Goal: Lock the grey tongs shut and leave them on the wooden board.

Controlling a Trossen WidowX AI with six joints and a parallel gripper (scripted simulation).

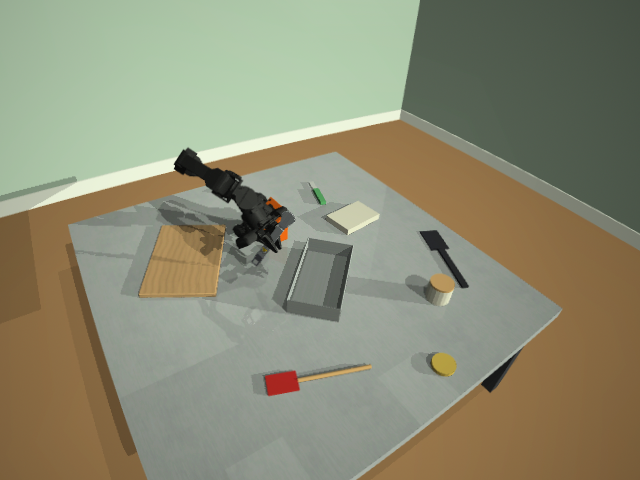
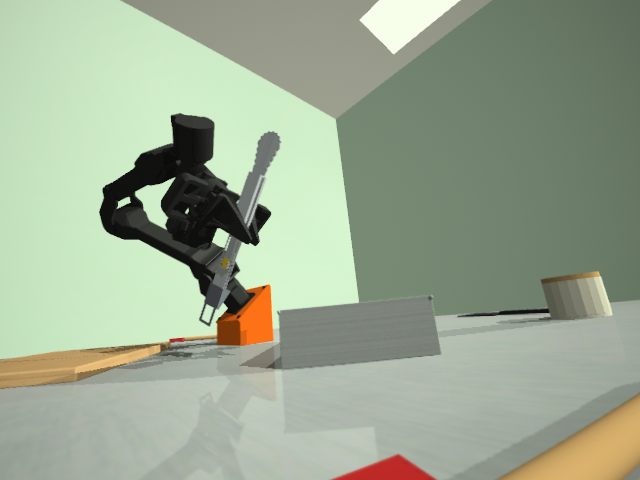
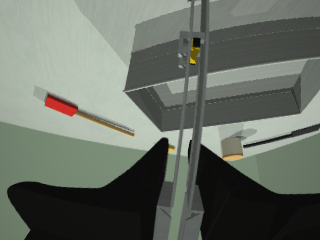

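My gripper tip is now 5 cm past the yellow lock piece, 2 cm to the left of it and 2 cm above it. From my gripper tip the other things lie so: grey roasting tin 14 cm to the left, 13 cm below, 4 cm ahead; red spatula 33 cm ahead, 15 cm below, 7 cm to the right; wooden board 27 cm behind, 23 cm to the right, 15 cm below.
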